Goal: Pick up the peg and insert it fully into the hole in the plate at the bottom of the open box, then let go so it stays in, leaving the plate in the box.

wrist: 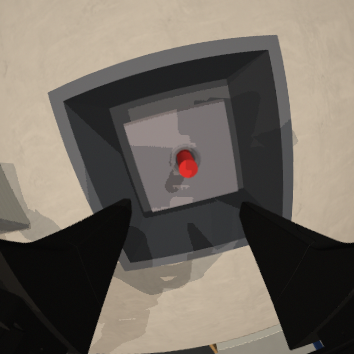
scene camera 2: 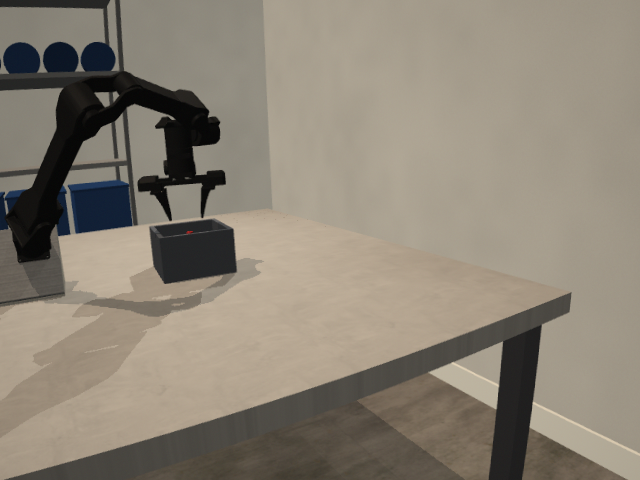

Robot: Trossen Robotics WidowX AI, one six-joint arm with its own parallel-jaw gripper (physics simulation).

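Pixels of known places: gripper, fingertip midpoint: (wrist: 186, 207) (scene camera 2: 186, 219); arm's base, link origin: (scene camera 2: 33, 247).
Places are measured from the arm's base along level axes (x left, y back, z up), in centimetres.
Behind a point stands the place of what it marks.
The red peg (scene camera 2: 189, 232) @[y -33.3, x -3.3, z -0.6 cm] (wrist: 187, 165) @[y -33.5, x -2.5, z -0.6 cm] stands upright in the round hole of the pale plate (wrist: 210, 132) @[y -36.3, x -0.9, z -3.6 cm]; its top part sticks up above the plate, and its lower part is hidden in the hole. The plate lies flat at the bottom of the dark grey open box (scene camera 2: 199, 255) @[y -33.3, x -10.7, z -4.4 cm] (wrist: 286, 150) @[y -40.9, x -3.0, z 0.4 cm]. In the scene view, the tip of the peg shows inside the box, below its rim. My gripper (scene camera 2: 186, 218) @[y -32.7, x -4.0, z 2.5 cm] (wrist: 186, 207) @[y -32.7, x -4.0, z 2.5 cm] is open and empty, pointing down, with its fingertips just above the box's rim, apart from the peg.
The box stands on the light table (scene camera 2: 320, 310) @[y -45.7, x -41.3, z -9.4 cm] in front of the arm's base block (scene camera 2: 31, 273) @[y 0.8, x -4.1, z -4.5 cm]. A shelf rack (scene camera 2: 126, 129) with blue balls and blue bins (scene camera 2: 101, 206) stands behind the table. A wall (scene camera 2: 439, 129) rises past the table's far right edge.
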